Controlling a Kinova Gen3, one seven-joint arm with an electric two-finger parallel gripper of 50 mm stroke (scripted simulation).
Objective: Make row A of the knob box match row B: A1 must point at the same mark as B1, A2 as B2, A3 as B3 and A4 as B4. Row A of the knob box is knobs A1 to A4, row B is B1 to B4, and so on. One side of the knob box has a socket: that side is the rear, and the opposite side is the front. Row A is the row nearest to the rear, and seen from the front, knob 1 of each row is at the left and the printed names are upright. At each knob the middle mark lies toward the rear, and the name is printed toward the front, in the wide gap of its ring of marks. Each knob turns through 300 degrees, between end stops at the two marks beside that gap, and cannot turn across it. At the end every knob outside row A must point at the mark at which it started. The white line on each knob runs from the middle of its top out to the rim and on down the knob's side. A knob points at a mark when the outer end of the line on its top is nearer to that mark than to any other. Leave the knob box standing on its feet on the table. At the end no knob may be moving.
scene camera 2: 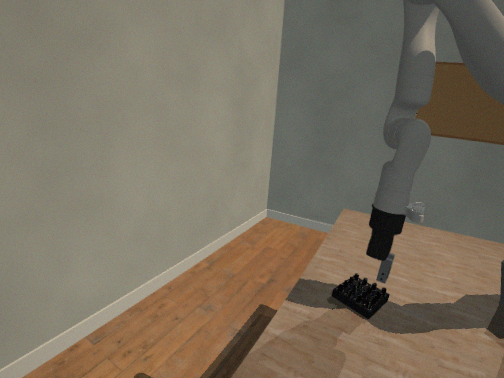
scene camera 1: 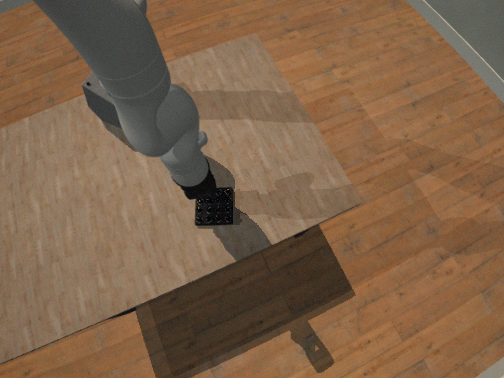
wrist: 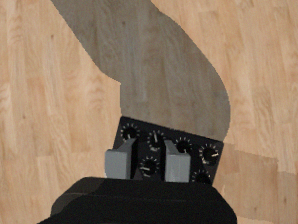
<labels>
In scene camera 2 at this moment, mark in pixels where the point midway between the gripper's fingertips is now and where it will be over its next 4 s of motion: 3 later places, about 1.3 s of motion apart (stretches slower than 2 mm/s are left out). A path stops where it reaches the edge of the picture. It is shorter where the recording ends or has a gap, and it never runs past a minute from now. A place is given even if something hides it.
The gripper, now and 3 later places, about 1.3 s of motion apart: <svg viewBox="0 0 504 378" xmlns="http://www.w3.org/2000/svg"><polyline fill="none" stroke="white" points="382,279 380,290 378,295 378,295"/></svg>
</labels>
